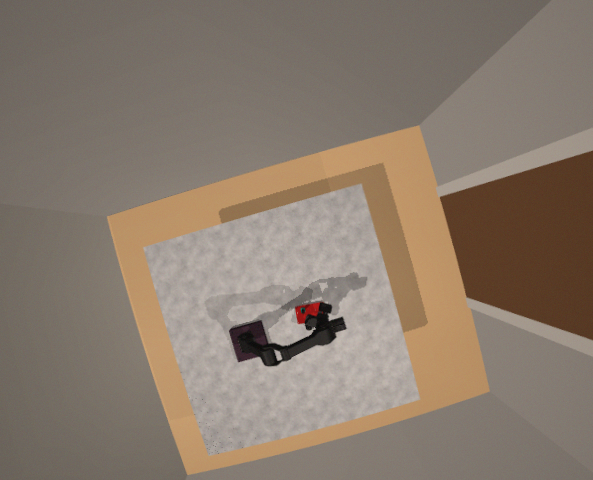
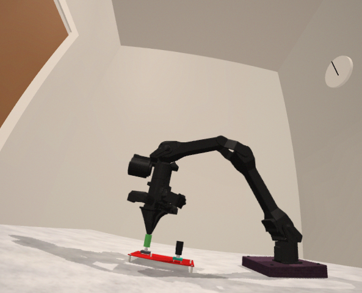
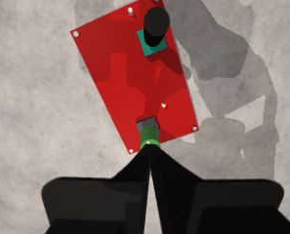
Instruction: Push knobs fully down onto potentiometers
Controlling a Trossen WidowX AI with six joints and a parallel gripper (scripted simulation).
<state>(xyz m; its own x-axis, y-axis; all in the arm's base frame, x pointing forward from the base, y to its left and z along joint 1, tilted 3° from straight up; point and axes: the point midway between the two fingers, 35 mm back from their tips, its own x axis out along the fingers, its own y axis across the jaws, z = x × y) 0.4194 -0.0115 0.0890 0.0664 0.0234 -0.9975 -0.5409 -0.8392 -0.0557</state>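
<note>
Right now the green knob is 1 cm below my gripper tip. Round my gripper tip: black knob (8 cm behind, 5 cm to the left, 2 cm below).
</note>
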